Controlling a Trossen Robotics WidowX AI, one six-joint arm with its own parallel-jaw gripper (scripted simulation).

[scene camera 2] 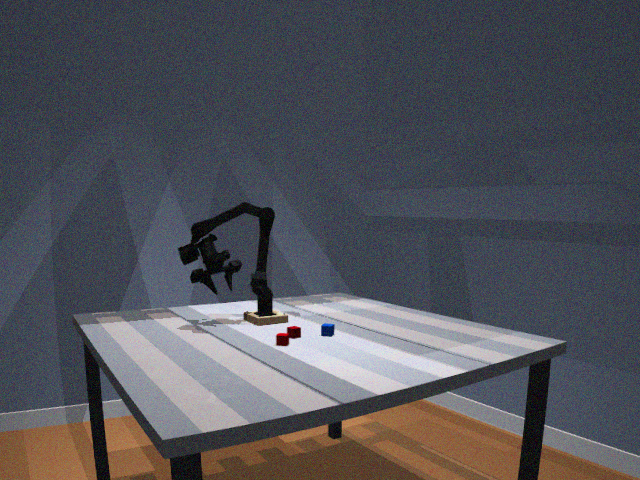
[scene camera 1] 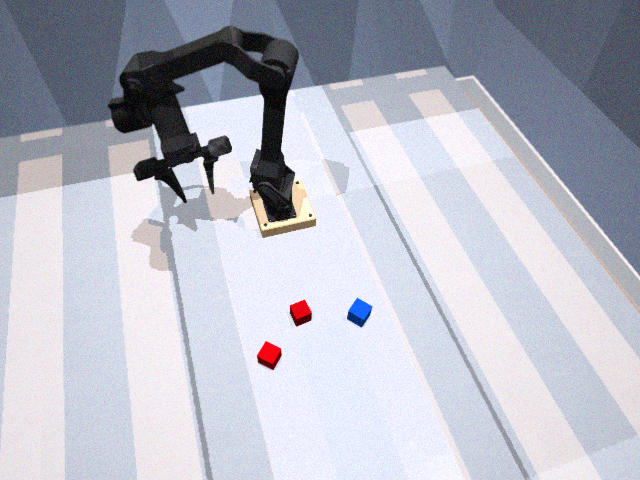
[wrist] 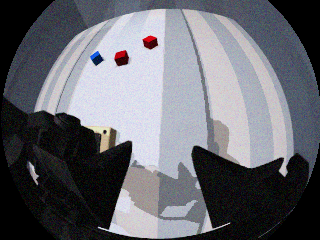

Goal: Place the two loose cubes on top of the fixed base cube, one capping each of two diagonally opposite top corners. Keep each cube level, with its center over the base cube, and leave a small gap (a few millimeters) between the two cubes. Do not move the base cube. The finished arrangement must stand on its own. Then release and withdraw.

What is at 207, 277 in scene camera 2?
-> My gripper.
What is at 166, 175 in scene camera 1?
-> My gripper.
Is my gripper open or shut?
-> Open.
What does my gripper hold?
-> Nothing.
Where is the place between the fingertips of my gripper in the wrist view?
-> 163, 148
